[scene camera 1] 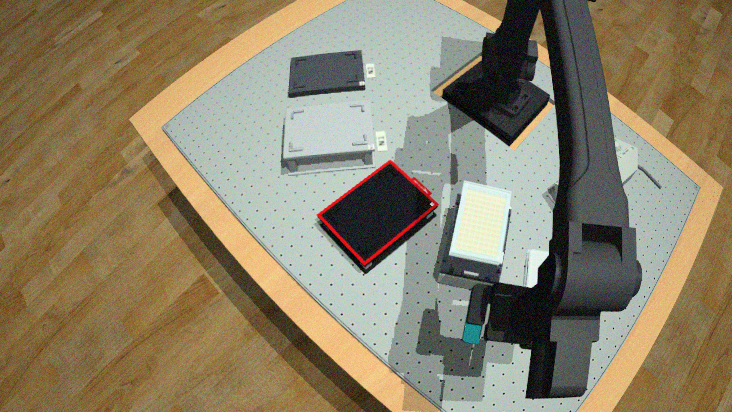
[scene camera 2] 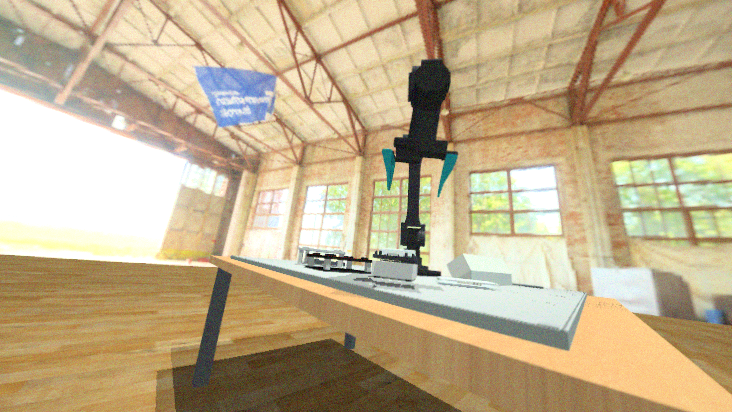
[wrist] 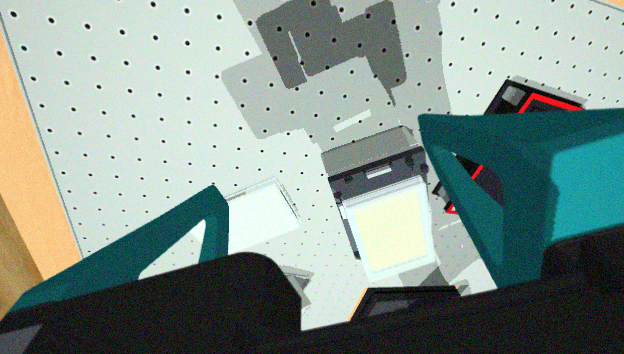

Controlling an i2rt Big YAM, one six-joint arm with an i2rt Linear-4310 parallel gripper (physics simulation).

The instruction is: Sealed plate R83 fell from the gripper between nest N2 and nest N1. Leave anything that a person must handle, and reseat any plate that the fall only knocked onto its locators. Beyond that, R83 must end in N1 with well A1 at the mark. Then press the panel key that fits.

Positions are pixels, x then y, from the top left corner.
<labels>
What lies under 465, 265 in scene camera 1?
A dark station.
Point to a black plate with red outline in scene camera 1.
381, 210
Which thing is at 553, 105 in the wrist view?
A black plate with red outline.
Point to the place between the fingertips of the gripper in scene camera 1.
At 503, 331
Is the gripper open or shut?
Open.
</labels>
